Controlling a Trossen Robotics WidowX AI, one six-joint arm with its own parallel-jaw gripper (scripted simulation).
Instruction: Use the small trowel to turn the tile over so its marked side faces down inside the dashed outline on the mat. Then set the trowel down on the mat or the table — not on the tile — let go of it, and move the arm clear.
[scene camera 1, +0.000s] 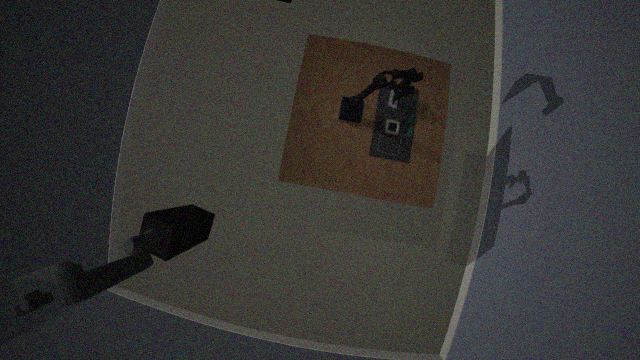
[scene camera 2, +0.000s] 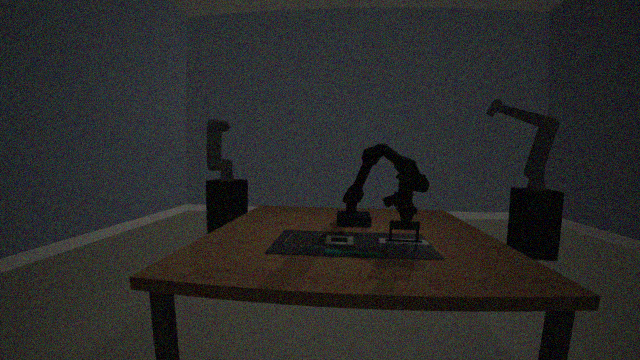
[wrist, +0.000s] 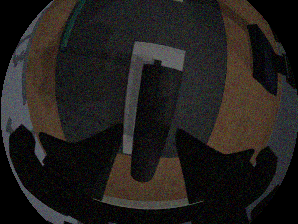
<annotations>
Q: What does my gripper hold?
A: Nothing.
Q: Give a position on a dark mat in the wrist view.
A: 92, 72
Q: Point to my gripper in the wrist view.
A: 150, 130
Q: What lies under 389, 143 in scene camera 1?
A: A dark mat.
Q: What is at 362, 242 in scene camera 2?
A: A dark mat.
</annotations>
